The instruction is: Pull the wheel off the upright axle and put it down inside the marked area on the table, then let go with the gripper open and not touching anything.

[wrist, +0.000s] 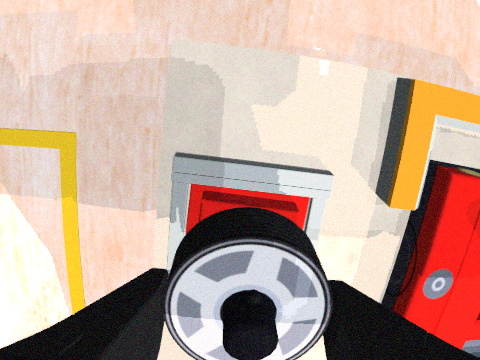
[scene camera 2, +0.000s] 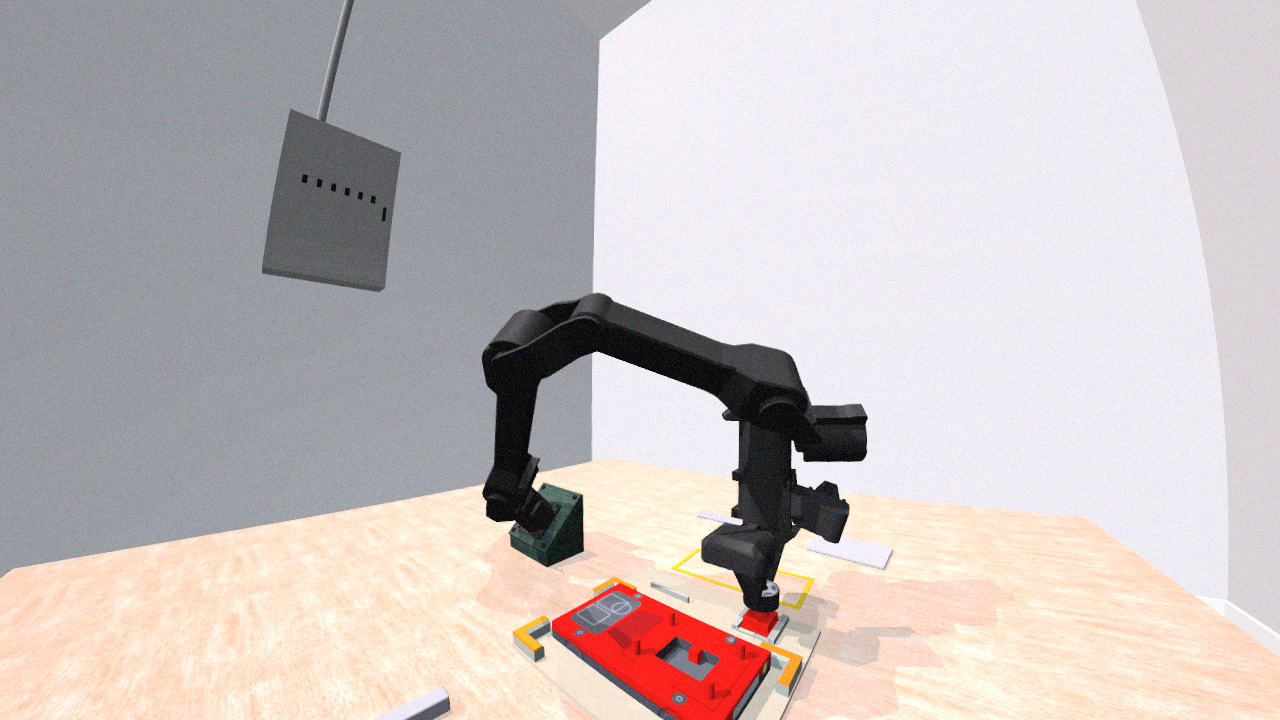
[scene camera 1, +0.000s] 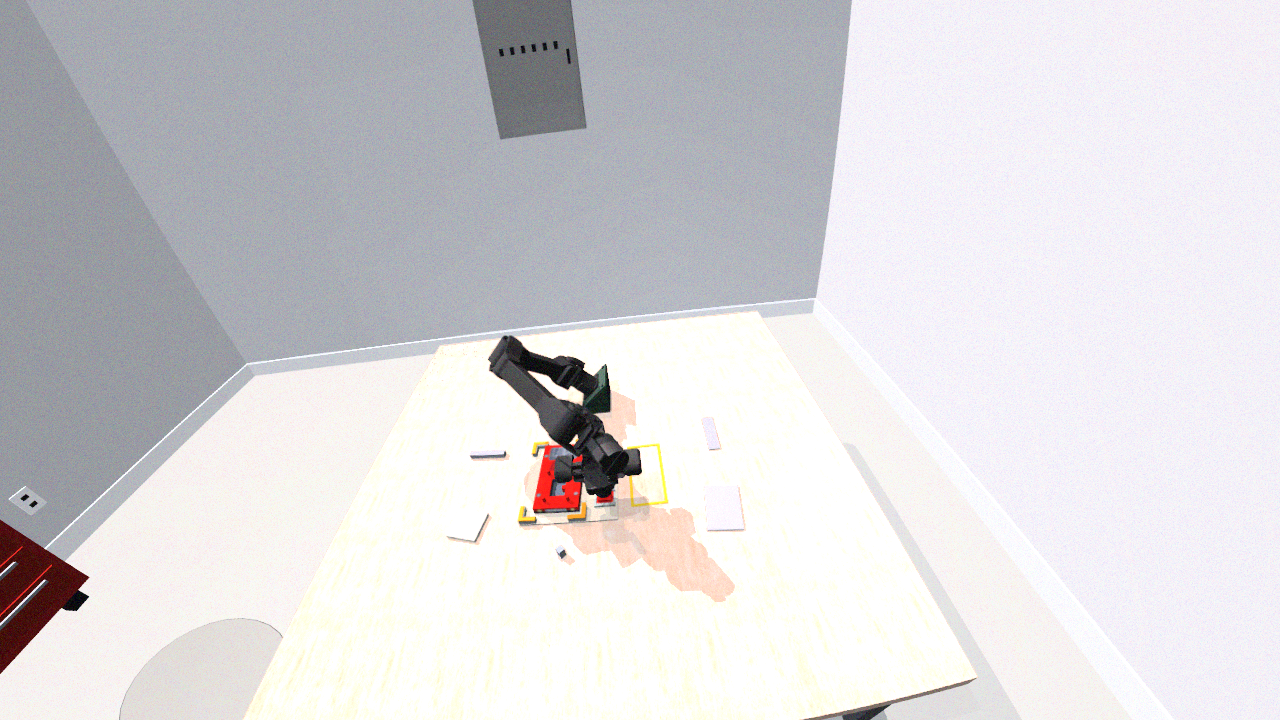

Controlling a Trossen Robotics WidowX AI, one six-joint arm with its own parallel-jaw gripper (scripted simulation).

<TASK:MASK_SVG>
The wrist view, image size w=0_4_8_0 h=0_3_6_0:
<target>gripper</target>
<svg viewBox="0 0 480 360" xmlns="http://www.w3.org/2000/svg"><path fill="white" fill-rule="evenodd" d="M328 280L331 284L333 309L331 320L323 335L325 359L480 360L480 357L461 351L456 345L453 347L448 341L432 335L432 332L417 327L417 324L405 319L404 316L401 317L388 307L385 308L379 301L357 291L345 281ZM167 269L149 268L143 275L136 276L120 288L113 289L113 292L101 296L101 299L93 301L88 307L83 307L67 319L60 320L59 323L27 339L24 337L7 347L0 348L0 360L157 360L164 331L163 297L168 284Z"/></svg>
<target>wheel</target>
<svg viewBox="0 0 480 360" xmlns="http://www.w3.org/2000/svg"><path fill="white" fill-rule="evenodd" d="M204 217L180 241L179 247L177 247L175 252L175 260L173 260L171 272L169 272L168 284L163 297L164 321L169 335L192 359L239 360L233 359L229 353L225 352L223 347L224 303L232 293L260 291L272 300L277 324L277 337L279 337L279 343L277 343L275 351L271 355L264 357L263 360L296 360L299 357L303 357L320 340L320 337L324 335L329 320L331 320L333 309L331 284L329 284L327 276L325 276L323 265L321 265L319 257L316 255L311 239L305 235L303 229L297 227L295 221L288 219L287 216L281 215L281 213L271 211L271 209L236 207L223 209L223 211Z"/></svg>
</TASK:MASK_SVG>
